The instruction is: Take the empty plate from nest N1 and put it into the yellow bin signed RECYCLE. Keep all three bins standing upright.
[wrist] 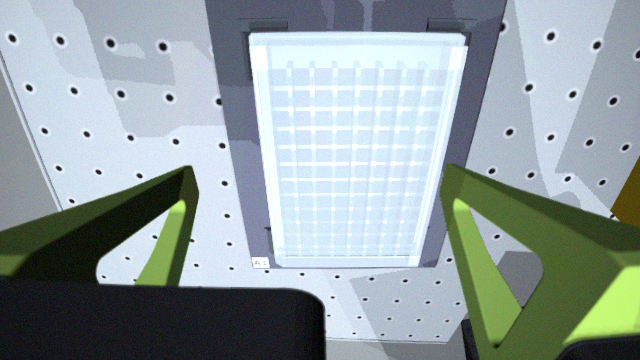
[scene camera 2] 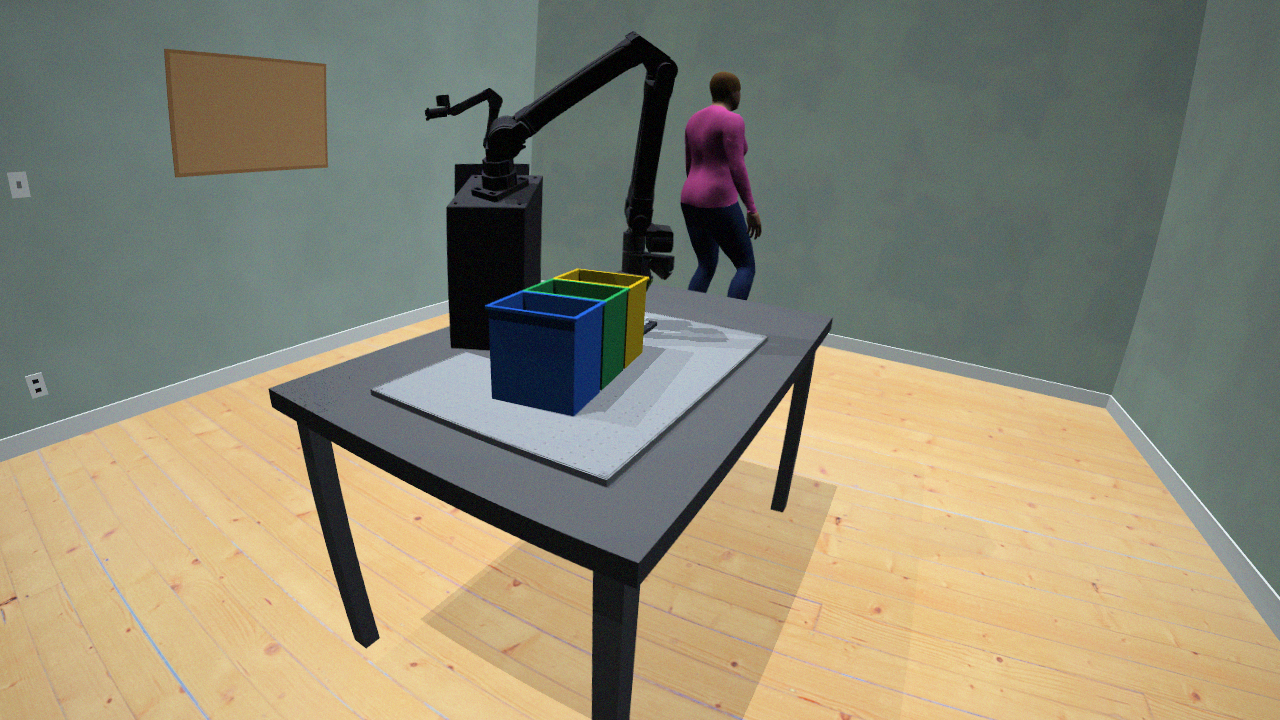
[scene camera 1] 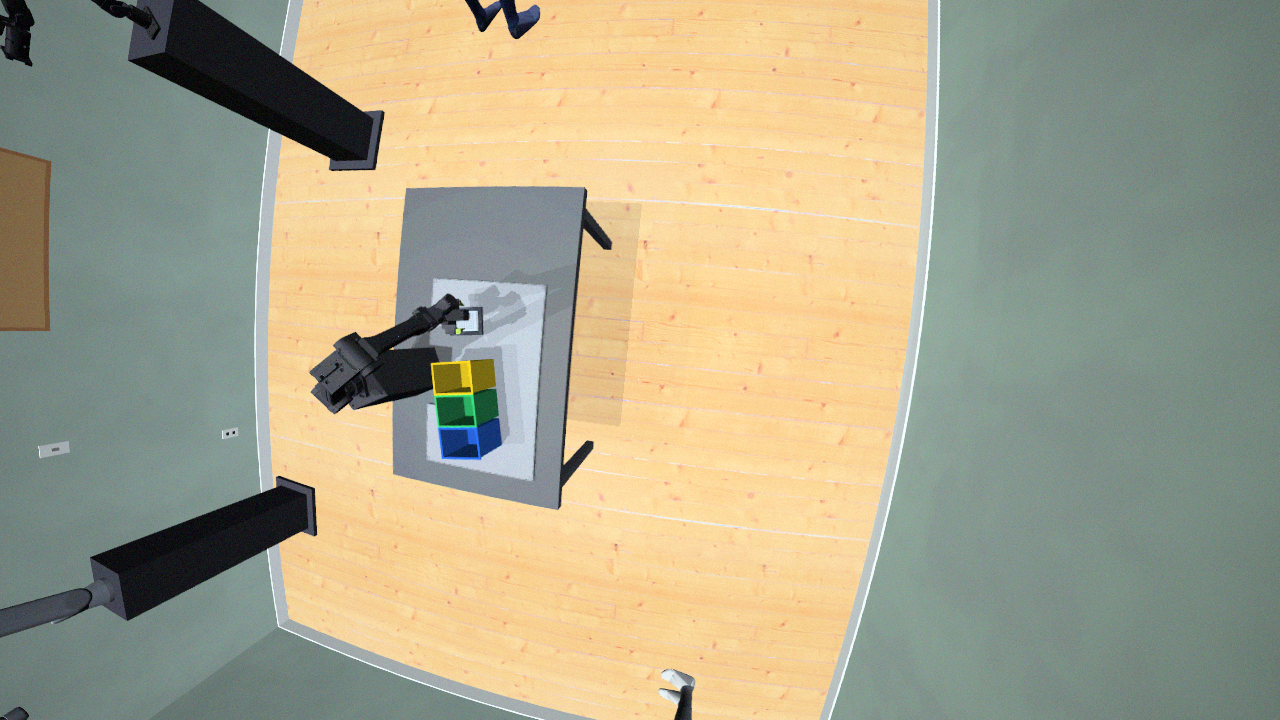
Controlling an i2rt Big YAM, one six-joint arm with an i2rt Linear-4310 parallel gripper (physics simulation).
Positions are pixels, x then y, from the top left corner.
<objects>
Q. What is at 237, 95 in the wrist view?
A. A dark nest.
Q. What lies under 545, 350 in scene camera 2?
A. A blue bin.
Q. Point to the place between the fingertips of my gripper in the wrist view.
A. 319, 178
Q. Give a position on a yellow bin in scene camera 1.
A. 460, 377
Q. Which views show the green bin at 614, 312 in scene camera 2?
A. Scene camera 2 and scene camera 1 only.
</objects>
